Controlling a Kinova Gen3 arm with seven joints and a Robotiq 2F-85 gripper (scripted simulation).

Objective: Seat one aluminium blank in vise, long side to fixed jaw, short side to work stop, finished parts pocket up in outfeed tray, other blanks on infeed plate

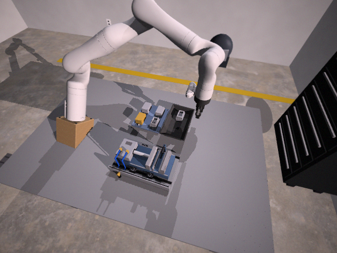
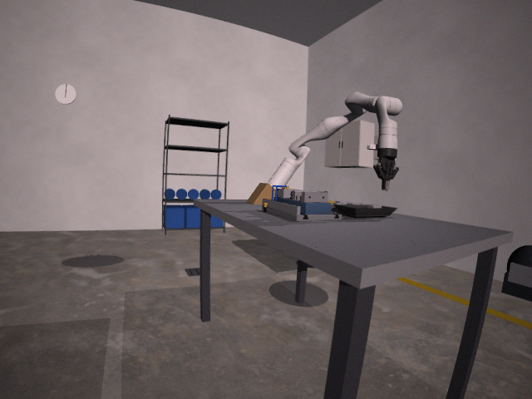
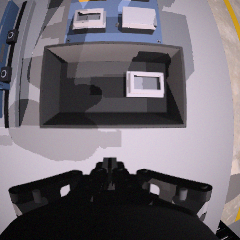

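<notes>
My gripper is now 320 mm past the brass blank, 110 mm above it and 20 mm to the left of it. Round my hand: vise rail 360 mm to the right, 200 mm behind, 100 mm below; hose block 290 mm behind, 260 mm to the right, 60 mm below; vise 270 mm to the right, 190 mm behind, 90 mm below.
</notes>
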